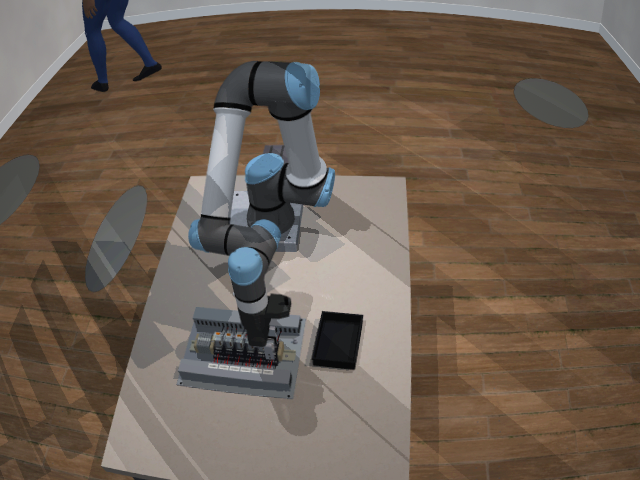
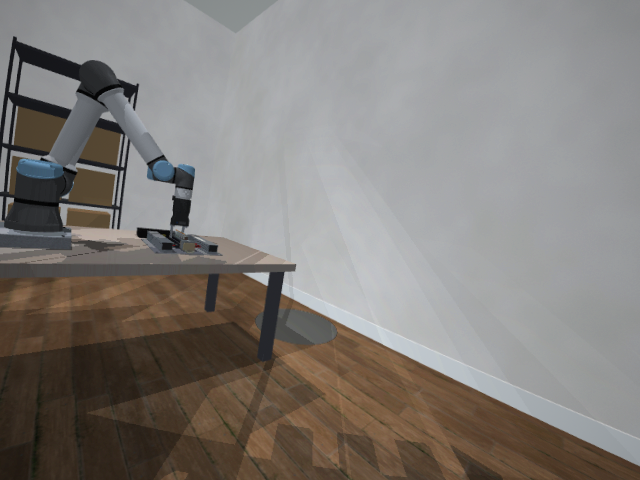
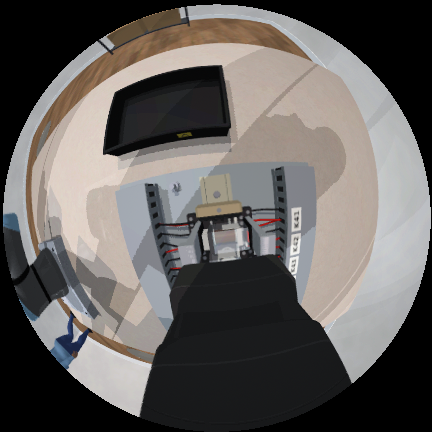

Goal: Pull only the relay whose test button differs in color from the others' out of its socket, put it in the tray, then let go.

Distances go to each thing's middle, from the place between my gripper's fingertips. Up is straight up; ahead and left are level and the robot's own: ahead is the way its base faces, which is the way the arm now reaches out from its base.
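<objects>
The grey panel [image 3: 251, 182] is 30 mm below my hand, as I see it, and 90 mm to the right of it.
</objects>
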